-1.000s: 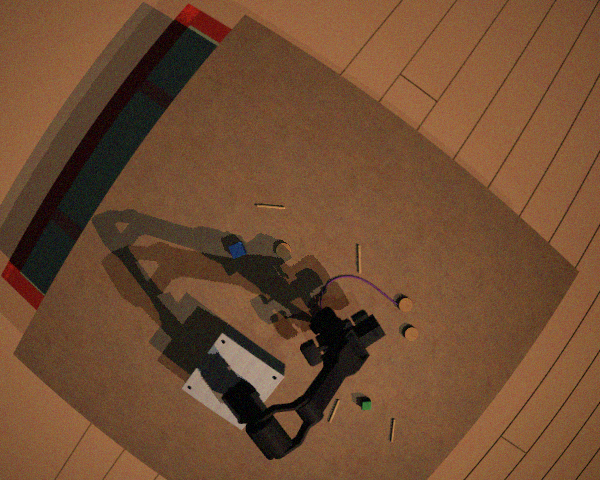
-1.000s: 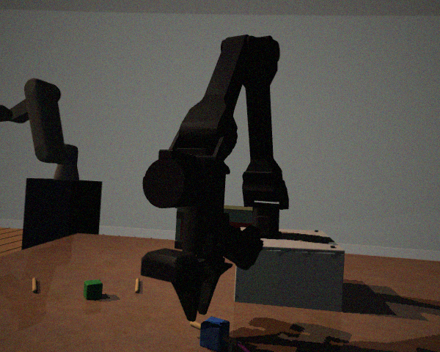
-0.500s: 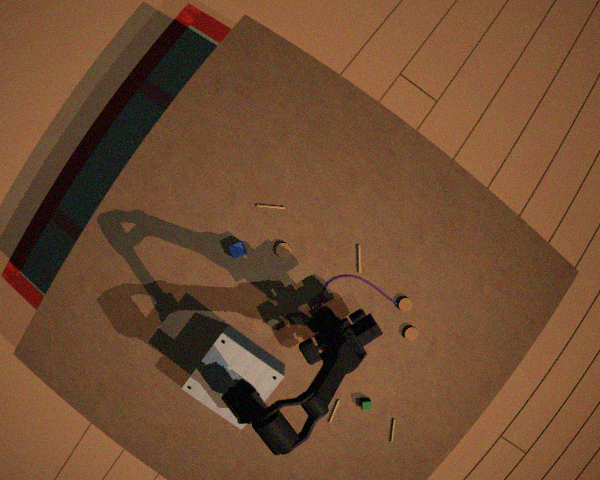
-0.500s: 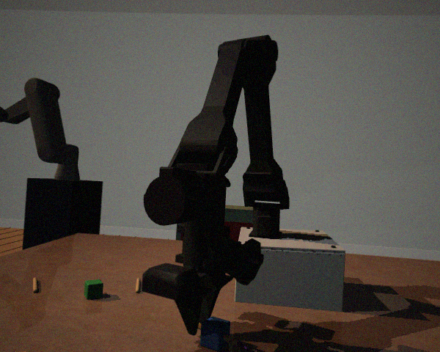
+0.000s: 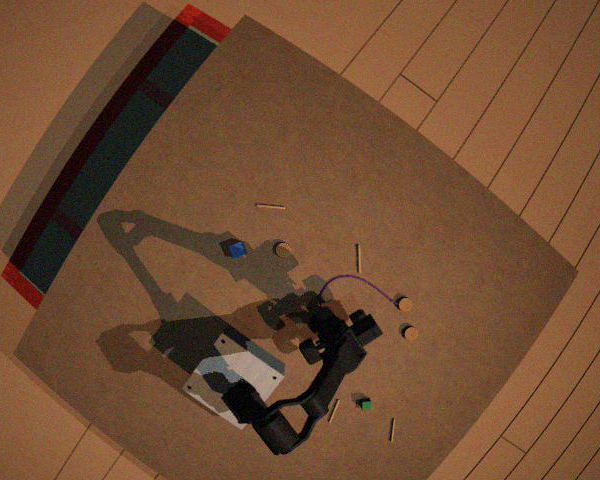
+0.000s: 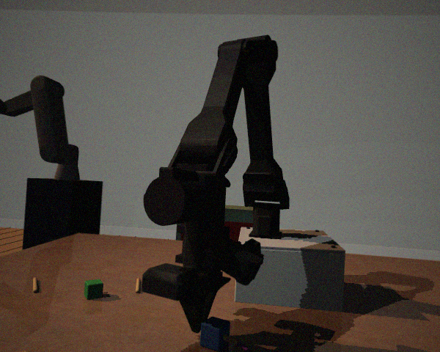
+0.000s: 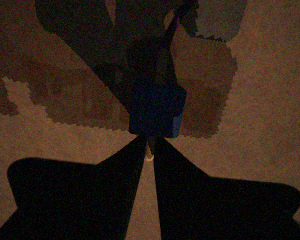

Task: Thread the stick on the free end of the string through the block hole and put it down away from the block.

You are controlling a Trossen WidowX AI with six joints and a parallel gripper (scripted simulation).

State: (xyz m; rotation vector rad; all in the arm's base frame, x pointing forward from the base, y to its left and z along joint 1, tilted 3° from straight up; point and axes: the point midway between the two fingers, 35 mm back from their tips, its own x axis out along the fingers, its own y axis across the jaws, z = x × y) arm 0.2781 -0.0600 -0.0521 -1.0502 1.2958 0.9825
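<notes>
Right now my gripper tip is 9 cm past the green cube and 23 cm to the left of it. From my gripper tip the other things lie so: round wooden button (19 cm ahead, 9 cm to the right); then thin wooden stick (1 cm ahead, 4 cm to the left).
</notes>
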